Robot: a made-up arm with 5 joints.
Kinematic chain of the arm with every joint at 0, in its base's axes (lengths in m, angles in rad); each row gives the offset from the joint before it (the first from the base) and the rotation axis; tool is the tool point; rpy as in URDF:
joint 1: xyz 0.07 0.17 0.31 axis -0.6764 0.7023 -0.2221
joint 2: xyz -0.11 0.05 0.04 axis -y
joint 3: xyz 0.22 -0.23 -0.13 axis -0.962 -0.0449 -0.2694
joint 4: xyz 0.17 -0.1 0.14 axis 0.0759 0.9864 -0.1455
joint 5: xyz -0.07 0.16 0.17 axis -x
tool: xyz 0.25 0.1 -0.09 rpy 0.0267 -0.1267 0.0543
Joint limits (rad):
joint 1: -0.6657..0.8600
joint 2: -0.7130..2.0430
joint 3: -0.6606..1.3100
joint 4: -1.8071..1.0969
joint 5: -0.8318..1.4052
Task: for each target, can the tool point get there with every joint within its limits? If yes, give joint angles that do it. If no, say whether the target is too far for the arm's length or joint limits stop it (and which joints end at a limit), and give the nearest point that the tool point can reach.
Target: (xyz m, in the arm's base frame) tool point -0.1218 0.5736 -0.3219
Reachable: no: joint limits stop it (at a limit: joint 2, joint 3, joint 5) | nearest point 0.0709 0.3085 -0.0777 | short by 0.409 m
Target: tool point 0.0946 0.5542 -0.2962
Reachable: no: joint limits stop it (at a limit: joint 2, joint 3, joint 5) | nearest point 0.1756 0.3524 -0.0931 | short by 0.297 m
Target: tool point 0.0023 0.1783 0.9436
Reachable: yes | joints 0.1564 1.6032 0.5022 -0.0084 0.6213
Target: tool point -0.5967 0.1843 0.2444
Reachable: no: joint limits stop it (at a limit: joint 1, joint 2, joint 5) | nearest point -0.4913 0.0668 0.3211 | short by 0.175 m
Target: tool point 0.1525 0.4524 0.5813
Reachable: yes | joints 0.6489 1.5852 0.6339 -1.4224 -0.3075
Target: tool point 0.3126 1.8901 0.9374
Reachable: no: too far | nearest point 0.1892 0.6726 0.8075 | short by 1.231 m
